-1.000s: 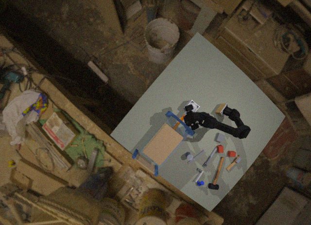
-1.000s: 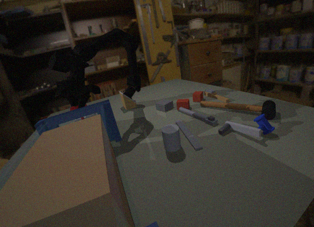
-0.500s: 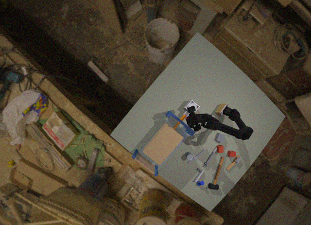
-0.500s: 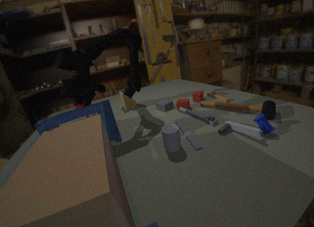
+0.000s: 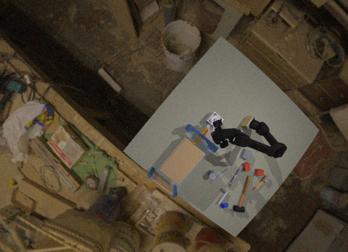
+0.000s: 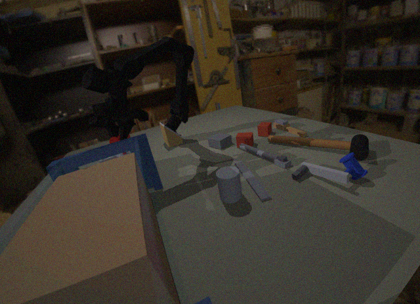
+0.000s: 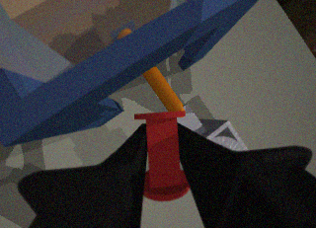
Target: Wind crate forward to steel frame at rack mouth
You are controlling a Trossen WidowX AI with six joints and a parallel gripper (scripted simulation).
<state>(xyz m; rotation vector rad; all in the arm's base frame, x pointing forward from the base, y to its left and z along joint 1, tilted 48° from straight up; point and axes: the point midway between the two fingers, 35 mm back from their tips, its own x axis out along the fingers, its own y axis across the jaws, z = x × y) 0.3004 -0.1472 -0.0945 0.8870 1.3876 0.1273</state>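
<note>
The red-knobbed handle is 4 cm behind my gripper tip, 2 cm to the right of it and 3 cm below it. The rest, counted from my gripper tip: grey winch 11 cm behind, 6 cm to the right, 10 cm below; then blue steel frame 6 cm ahead, 3 cm to the right, 3 cm below; then red knob 1 cm behind, 1 cm to the left.
</note>
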